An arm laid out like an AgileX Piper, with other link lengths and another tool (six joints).
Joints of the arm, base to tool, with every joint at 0 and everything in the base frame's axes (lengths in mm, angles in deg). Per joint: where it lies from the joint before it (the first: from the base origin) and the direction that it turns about. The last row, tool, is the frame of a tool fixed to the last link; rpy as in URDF.
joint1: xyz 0 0 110.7 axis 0 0 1
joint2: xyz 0 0 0 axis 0 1 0
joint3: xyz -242.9 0 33.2 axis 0 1 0
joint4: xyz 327.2 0 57.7 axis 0.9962 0 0.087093
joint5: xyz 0 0 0 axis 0 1 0
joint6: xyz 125.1 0 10.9 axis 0.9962 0 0.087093
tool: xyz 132.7 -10 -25.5 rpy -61.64 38.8 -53.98
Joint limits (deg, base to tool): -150..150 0..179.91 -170..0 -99.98..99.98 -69.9..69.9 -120..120
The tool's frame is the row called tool.
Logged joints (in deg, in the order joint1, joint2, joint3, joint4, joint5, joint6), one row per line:
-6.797, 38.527, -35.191, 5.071, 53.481, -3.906
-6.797, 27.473, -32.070, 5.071, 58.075, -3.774
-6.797, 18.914, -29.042, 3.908, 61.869, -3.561
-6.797, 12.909, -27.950, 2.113, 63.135, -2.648
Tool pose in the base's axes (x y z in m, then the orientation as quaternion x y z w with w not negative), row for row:
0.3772, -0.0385, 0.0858, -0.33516, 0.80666, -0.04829, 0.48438
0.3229, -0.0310, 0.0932, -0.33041, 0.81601, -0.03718, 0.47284
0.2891, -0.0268, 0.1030, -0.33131, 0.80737, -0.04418, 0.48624
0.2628, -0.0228, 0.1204, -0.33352, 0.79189, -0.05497, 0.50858
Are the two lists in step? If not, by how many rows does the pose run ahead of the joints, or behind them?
The pose runs 2 rows behind the joints: the pose in row i belongs to the joints in row i - 2.
